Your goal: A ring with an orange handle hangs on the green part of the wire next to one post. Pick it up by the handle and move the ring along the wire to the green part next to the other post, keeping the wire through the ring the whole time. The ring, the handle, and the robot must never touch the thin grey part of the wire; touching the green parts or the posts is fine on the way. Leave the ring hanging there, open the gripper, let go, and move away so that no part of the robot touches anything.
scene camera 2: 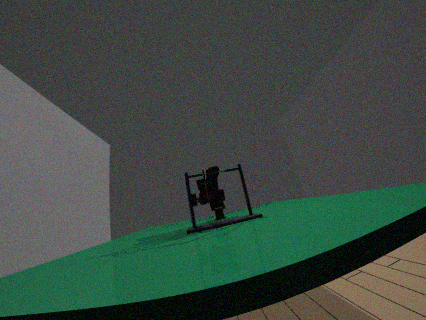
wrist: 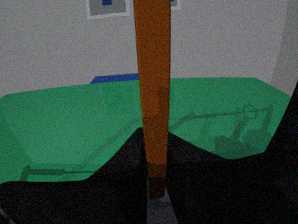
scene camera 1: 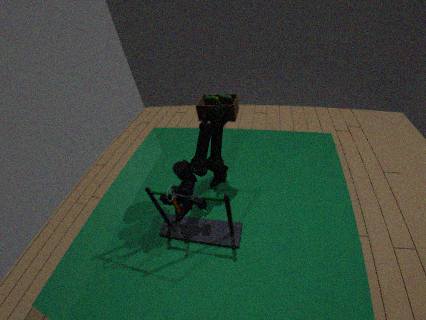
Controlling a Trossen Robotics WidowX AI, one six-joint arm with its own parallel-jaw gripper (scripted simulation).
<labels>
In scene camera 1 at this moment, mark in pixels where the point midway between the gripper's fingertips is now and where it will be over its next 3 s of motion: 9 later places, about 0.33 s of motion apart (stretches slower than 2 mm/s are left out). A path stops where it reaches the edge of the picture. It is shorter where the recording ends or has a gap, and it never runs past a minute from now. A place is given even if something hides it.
My gripper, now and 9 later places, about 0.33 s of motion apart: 177, 221; 179, 221; 181, 222; 182, 222; 184, 222; 188, 223; 193, 224; 197, 224; 200, 224; 202, 224
</labels>
